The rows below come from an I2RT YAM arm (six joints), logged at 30 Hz.
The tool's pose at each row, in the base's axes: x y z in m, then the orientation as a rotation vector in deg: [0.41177, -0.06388, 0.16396, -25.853, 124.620, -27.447]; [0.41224, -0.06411, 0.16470, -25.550, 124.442, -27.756]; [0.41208, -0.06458, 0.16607, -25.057, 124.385, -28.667]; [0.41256, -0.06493, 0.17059, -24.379, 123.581, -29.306]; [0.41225, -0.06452, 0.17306, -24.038, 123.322, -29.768]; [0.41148, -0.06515, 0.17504, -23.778, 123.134, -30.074]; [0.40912, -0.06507, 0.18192, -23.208, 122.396, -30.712]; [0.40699, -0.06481, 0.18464, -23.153, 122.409, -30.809]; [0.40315, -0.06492, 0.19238, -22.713, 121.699, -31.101]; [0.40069, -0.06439, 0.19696, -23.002, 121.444, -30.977]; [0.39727, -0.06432, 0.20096, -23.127, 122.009, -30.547]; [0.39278, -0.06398, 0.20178, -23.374, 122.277, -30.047]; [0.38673, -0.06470, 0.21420, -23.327, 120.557, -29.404]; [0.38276, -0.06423, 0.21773, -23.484, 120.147, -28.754]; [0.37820, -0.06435, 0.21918, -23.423, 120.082, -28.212]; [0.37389, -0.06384, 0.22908, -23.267, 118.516, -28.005]
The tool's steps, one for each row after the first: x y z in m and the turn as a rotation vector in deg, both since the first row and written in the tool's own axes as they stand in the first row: [-0.00065, -0.00063, -0.00001, 0.365, -0.074, 0.104]; [-0.00125, -0.00167, -0.00083, 1.165, 0.143, 0.124]; [-0.00435, -0.00423, -0.00297, 2.064, -0.410, 0.370]; [-0.00600, -0.00503, -0.00471, 2.568, -0.509, 0.443]; [-0.00657, -0.00641, -0.00634, 2.920, -0.587, 0.515]; [-0.00979, -0.00931, -0.01218, 3.765, -1.072, 0.683]; [-0.01048, -0.01008, -0.01549, 3.845, -1.029, 0.687]; [-0.01332, -0.01333, -0.02297, 4.407, -1.591, 0.889]; [-0.01518, -0.01472, -0.02766, 4.293, -1.880, 0.722]; [-0.01587, -0.01608, -0.03270, 3.797, -1.481, 0.799]; [-0.01397, -0.01550, -0.03682, 3.297, -1.386, 0.809]; [-0.01834, -0.02121, -0.04864, 3.381, -3.191, 1.063]; [-0.01860, -0.02191, -0.05392, 3.005, -3.772, 1.186]; [-0.01685, -0.02202, -0.05837, 2.681, -3.988, 1.432]; [-0.02115, -0.02572, -0.06758, 3.048, -5.518, 1.604]
